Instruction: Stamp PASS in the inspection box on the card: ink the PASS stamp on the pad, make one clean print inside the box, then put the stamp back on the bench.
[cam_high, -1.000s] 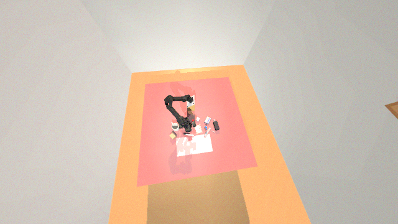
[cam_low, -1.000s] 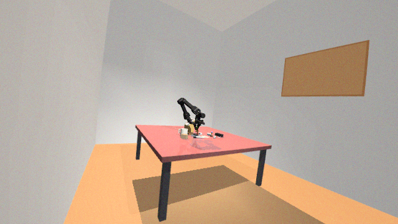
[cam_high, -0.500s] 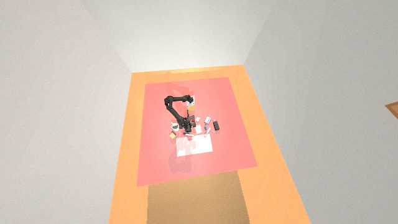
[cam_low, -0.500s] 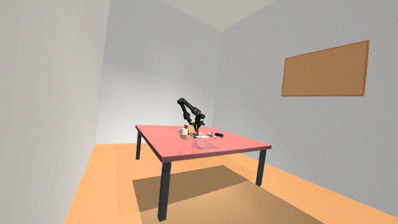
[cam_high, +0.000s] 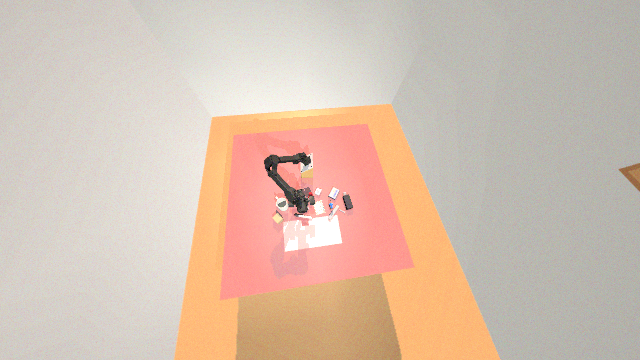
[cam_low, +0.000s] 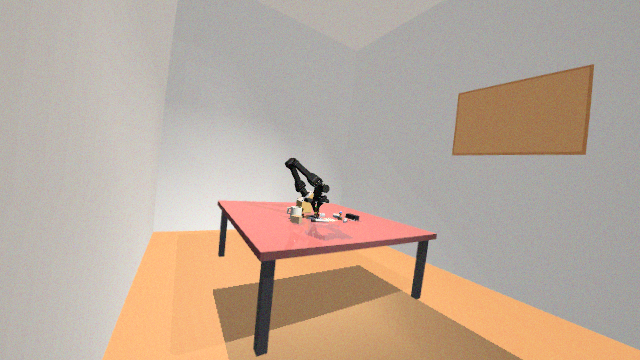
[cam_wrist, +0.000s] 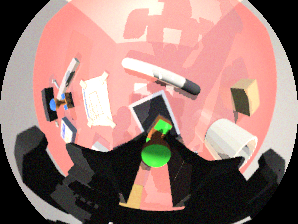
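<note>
My gripper tip is now 30 mm short of the card, 120 mm to the right of it and 60 mm above it. Also, from my gripper tip: green-topped stamp (right at my gripper tip); then red-topped stamp (80 mm behind, 70 mm to the left, 40 mm below); then mug (40 mm behind, 160 mm to the right, 20 mm below).
</note>
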